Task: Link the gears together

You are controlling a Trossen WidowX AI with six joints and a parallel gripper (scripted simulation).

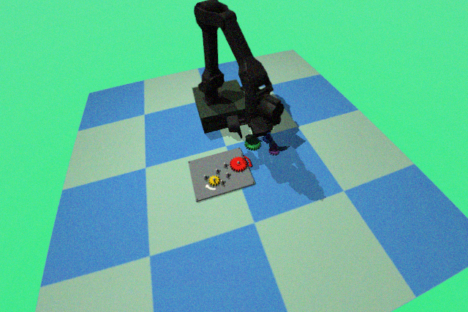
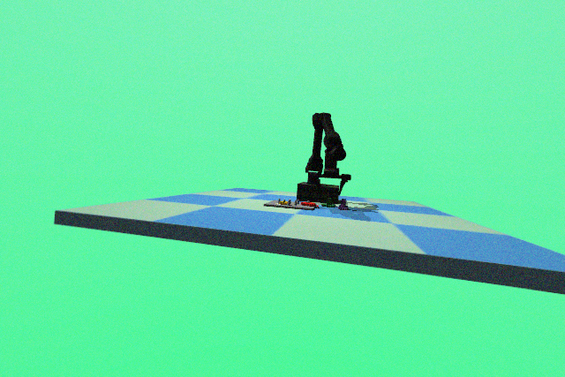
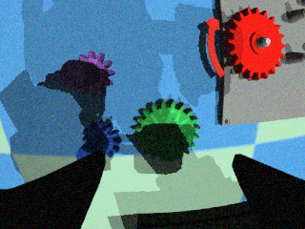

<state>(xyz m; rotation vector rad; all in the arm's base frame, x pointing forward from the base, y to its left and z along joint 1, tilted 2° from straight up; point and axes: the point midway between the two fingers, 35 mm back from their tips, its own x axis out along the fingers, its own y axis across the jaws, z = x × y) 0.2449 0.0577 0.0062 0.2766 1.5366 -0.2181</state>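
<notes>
My gripper tip is 40 mm above the green gear. The rest, counted from my gripper tip: red arrow (70 mm ahead, 60 mm to the right, 50 mm below); purple gear (70 mm ahead, 50 mm to the left, 40 mm below); blue gear (70 mm to the left, 40 mm below, 10 mm ahead).
</notes>
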